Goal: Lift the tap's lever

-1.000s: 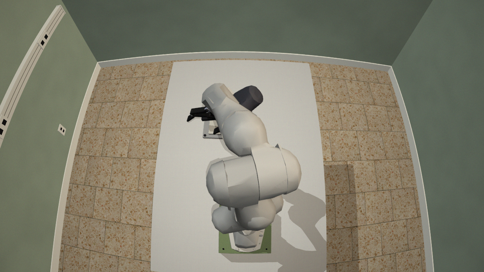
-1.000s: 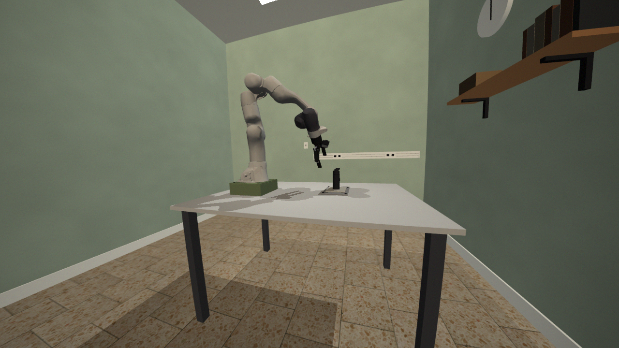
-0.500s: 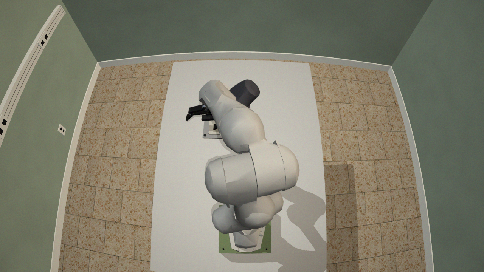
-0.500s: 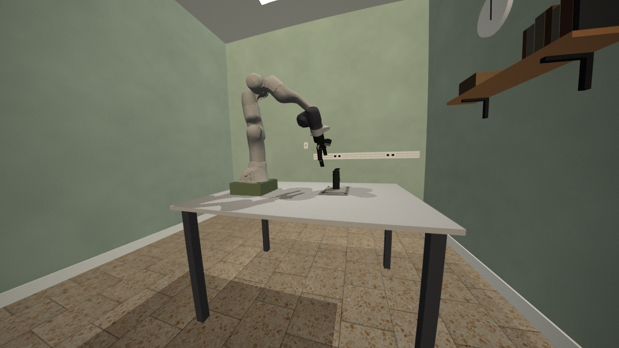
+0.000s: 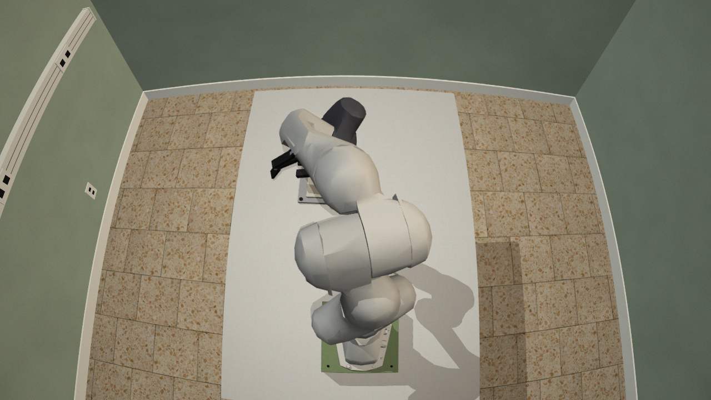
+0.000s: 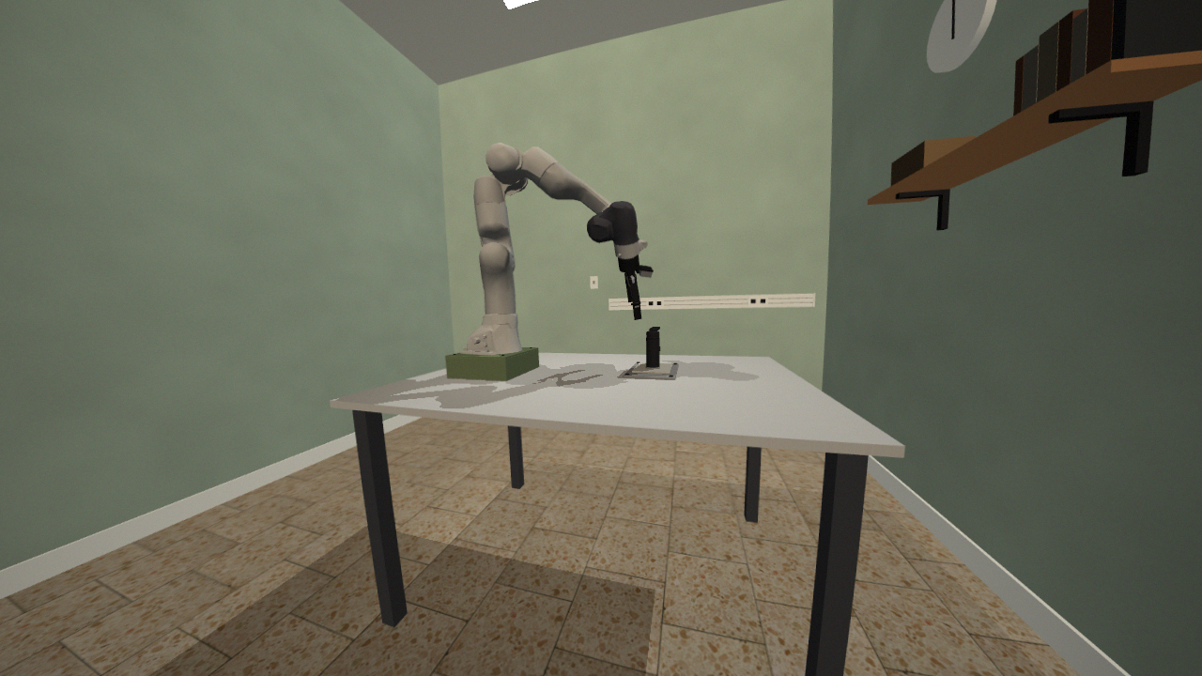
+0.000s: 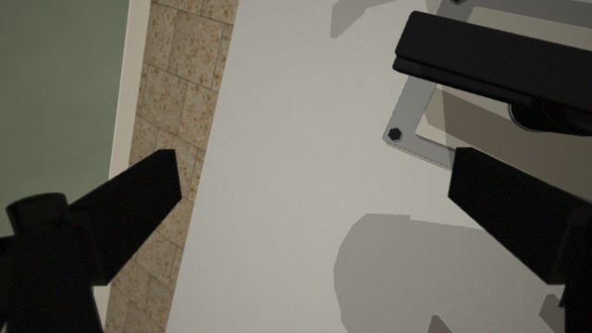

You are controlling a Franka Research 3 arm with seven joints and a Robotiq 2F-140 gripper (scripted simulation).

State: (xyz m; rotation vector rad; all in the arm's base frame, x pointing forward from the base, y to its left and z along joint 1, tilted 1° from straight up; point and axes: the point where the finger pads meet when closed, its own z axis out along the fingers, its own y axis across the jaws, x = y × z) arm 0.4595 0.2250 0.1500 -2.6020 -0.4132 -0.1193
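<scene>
My gripper is now 9 cm short of the dark lever, 8 cm above it and 5 cm to the left of it. Also, from my hand: tap 12 cm below, 8 cm to the right, 8 cm ahead; plate 22 cm below, 10 cm to the right, 8 cm ahead.
</scene>
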